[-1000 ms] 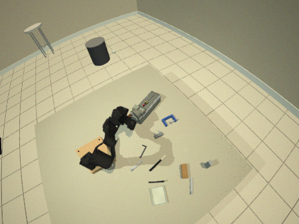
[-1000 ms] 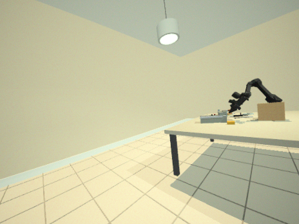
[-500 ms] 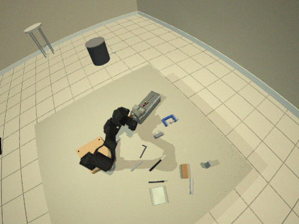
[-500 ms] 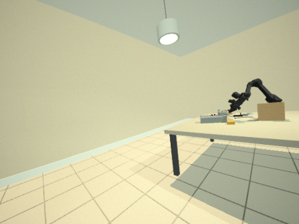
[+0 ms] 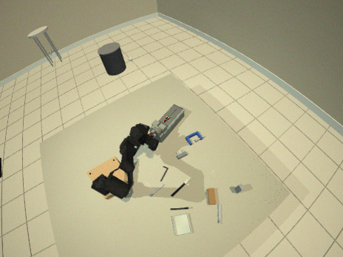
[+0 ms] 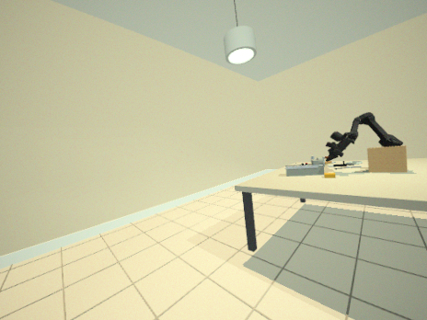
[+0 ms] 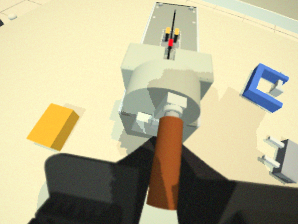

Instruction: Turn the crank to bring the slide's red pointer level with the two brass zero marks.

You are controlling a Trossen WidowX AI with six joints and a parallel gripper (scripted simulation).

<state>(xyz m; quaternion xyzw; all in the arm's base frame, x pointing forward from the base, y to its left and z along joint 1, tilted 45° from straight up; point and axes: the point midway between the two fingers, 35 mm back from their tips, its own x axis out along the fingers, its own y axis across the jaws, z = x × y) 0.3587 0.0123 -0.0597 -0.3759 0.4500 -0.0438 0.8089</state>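
My gripper tip is 160 mm to the right of the orange block, 80 mm above it and 20 mm past it. Round my gripper tip: red pointer (130 mm ahead, 40 mm to the left, 10 mm below); then grey clamp (180 mm to the right, 80 mm below, 80 mm ahead); then brown crank handle (30 mm above, 20 mm behind).
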